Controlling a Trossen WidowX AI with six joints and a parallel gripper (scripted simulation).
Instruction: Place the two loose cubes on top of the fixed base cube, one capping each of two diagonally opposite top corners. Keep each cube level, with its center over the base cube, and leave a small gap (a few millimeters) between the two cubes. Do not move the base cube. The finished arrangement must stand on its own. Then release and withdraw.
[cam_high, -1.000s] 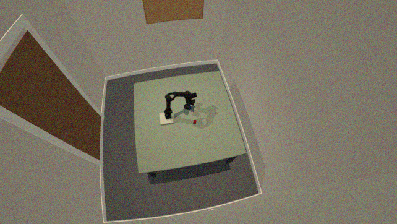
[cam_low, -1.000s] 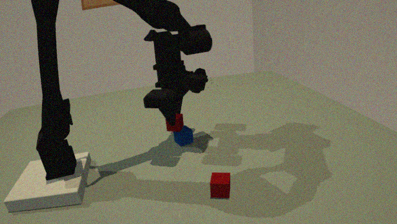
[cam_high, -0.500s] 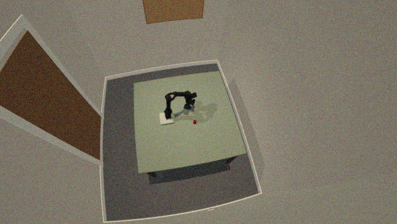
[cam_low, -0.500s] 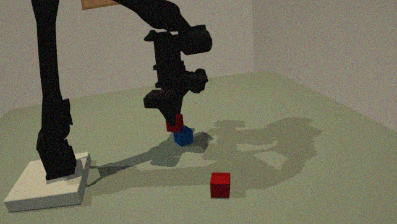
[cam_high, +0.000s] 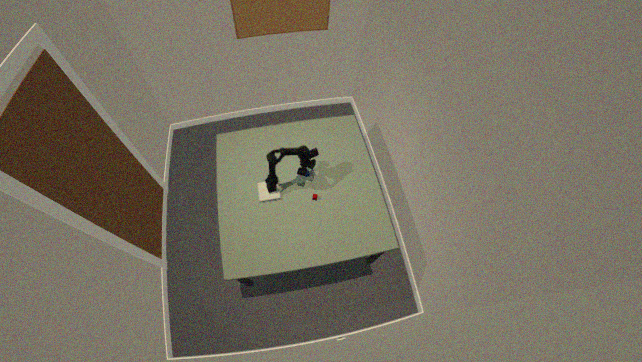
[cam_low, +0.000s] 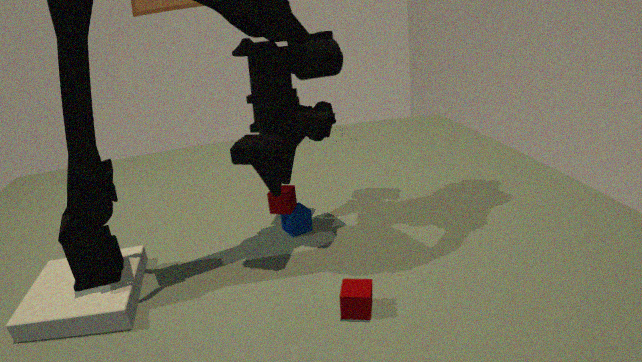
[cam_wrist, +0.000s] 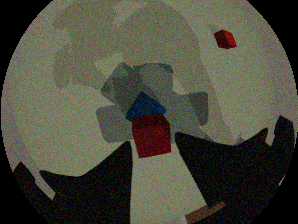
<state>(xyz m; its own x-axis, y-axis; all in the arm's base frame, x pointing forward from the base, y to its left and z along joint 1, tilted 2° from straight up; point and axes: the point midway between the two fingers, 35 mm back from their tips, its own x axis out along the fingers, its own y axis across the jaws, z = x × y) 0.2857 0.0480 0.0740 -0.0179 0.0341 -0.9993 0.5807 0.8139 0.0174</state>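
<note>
Right now the blue base cube is 50 mm below my gripper tip, 10 mm to the right of it and 10 mm ahead of it.
</note>
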